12 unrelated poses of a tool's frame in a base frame.
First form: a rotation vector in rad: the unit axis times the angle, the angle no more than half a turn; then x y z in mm.
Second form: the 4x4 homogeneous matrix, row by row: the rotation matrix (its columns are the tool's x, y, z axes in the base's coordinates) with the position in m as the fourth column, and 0 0 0 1 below. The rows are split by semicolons. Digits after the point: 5 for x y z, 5 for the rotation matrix.
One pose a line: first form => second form
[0.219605 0.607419 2.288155 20.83 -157.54 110.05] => -0.70737 -0.62518 0.32983 0.02083; 0.70645 -0.60966 0.35950 -0.15754; -0.02367 0.48731 0.87291 0.11005; 0 0 0 1
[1.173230 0.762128 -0.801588 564.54 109.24 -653.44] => 0.50987 0.85494 0.09548 0.56454; -0.13848 0.19111 -0.97175 0.10924; -0.84903 0.48224 0.21583 -0.65344; 0 0 0 1
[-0.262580 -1.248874 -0.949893 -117.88 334.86 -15.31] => 0.00770 0.72913 -0.68433 -0.11788; -0.46479 0.60854 0.64316 0.33486; 0.88539 0.31312 0.34358 -0.01531; 0 0 0 1
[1.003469 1.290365 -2.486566 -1.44 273.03 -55.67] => -0.76041 0.42841 -0.48811 -0.00144; 0.15249 -0.61279 -0.77539 0.27303; -0.63129 -0.66405 0.40064 -0.05567; 0 0 0 1
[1.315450 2.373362 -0.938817 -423.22 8.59 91.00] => -0.55156 0.83089 -0.07348 -0.42322; 0.65632 0.37793 -0.65301 0.00859; -0.51481 -0.40839 -0.75378 0.09100; 0 0 0 1
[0.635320 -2.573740 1.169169 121.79 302.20 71.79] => -0.87559 -0.48136 -0.04046 0.12179; -0.28621 0.58443 -0.75930 0.30220; 0.38914 -0.65325 -0.64949 0.07179; 0 0 0 1
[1.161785 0.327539 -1.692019 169.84 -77.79 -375.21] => -0.02180 0.84232 -0.53854 0.16984; -0.58050 -0.44922 -0.67913 -0.07779; -0.81397 0.29782 0.49876 -0.37521; 0 0 0 1
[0.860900 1.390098 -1.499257 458.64 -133.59 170.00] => -0.36182 0.92887 0.07926 0.45864; -0.14912 0.02626 -0.98847 -0.13359; -0.92024 -0.36947 0.12901 0.17000; 0 0 0 1
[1.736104 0.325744 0.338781 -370.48 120.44 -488.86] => 0.91630 0.03080 0.39931 -0.37048; 0.39779 -0.18562 -0.89850 0.12044; 0.04644 0.98214 -0.18234 -0.48886; 0 0 0 1
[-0.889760 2.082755 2.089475 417.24 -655.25 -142.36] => -0.83160 -0.43072 -0.35062 0.41724; -0.34923 -0.08535 0.93314 -0.65525; -0.43184 0.89844 -0.07945 -0.14236; 0 0 0 1
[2.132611 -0.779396 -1.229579 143.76 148.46 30.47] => 0.41273 -0.20785 -0.88682 0.14376; -0.71332 -0.67921 -0.17279 0.14846; -0.56642 0.70390 -0.42860 0.03047; 0 0 0 1
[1.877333 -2.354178 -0.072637 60.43 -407.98 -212.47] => -0.21787 -0.96715 -0.13099 0.06043; -0.97338 0.22511 -0.04304 -0.40798; 0.07111 0.11812 -0.99045 -0.21247; 0 0 0 1
